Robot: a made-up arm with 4 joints. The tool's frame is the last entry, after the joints.
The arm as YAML. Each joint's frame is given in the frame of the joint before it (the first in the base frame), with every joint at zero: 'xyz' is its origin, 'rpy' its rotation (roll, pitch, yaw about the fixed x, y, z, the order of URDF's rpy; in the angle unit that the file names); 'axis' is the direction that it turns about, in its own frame. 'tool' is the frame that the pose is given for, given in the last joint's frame.
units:
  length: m
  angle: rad
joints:
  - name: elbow
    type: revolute
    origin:
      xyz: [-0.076, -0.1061, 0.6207]
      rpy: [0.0, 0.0, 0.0]
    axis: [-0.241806, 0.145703, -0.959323]
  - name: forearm
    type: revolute
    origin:
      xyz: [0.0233, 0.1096, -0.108]
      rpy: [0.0, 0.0, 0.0]
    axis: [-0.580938, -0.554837, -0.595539]
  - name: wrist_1
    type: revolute
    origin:
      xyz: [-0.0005, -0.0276, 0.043]
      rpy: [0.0, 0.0, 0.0]
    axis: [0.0, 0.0, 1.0]
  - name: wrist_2
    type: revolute
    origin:
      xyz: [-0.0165, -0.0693, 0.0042]
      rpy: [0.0, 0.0, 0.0]
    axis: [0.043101, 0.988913, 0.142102]
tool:
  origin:
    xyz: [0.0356, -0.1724, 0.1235]
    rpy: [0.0, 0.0, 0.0]
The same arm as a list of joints. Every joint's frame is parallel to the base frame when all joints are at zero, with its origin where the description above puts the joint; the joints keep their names.
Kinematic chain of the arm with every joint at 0, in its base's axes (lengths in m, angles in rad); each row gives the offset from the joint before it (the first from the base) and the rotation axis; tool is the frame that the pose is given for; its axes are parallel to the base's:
elbow: xyz -0.076 -0.1061 0.6207 axis -0.241806 0.145703 -0.959323
forearm: xyz 0.0233 0.1096 -0.108 axis -0.580938 -0.554837 -0.595539
wrist_1: xyz -0.0005 -0.0276 0.043 axis +z
wrist_2: xyz -0.0165 -0.0693 0.0042 axis 0.043101 0.988913 0.142102
tool: xyz 0.0356 -0.1724 0.1235

